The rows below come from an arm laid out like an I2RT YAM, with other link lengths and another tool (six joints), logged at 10 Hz.
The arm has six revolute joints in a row. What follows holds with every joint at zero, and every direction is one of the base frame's.
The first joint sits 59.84 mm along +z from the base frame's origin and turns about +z.
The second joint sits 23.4 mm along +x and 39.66 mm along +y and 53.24 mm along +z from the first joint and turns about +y.
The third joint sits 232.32 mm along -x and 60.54 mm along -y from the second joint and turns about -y.
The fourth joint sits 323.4 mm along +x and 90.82 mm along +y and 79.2 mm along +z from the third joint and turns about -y.
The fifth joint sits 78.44 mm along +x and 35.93 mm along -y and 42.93 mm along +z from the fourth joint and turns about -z.
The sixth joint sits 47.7 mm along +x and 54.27 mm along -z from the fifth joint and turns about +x.
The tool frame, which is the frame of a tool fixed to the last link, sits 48 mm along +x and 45 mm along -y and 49 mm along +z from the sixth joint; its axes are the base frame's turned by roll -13.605, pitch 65.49 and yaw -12.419 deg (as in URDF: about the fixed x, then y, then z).
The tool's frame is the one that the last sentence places.
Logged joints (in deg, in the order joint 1, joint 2, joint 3, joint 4, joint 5, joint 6), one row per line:
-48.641 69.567 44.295 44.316 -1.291 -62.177
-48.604 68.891 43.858 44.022 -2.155 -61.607
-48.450 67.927 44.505 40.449 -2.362 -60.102
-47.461 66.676 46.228 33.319 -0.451 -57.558
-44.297 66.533 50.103 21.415 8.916 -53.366
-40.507 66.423 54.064 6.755 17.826 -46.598
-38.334 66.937 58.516 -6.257 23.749 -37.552
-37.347 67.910 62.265 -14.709 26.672 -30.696
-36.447 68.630 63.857 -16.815 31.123 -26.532
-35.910 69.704 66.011 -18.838 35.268 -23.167
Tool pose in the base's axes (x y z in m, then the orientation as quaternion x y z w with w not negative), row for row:
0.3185 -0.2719 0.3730 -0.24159 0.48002 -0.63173 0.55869
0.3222 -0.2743 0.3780 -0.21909 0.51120 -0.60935 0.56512
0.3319 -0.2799 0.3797 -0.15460 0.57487 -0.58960 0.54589
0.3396 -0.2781 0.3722 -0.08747 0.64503 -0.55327 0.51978
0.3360 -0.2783 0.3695 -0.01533 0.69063 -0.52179 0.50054
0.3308 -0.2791 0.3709 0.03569 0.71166 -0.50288 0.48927
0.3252 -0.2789 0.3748 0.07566 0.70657 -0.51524 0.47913
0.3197 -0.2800 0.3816 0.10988 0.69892 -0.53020 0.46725
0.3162 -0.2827 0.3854 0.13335 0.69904 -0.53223 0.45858
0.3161 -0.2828 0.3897 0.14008 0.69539 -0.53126 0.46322
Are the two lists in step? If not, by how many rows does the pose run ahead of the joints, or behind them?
The pose runs 2 rows ahead of the joints: the pose in row i belongs to the joints in row i + 2.
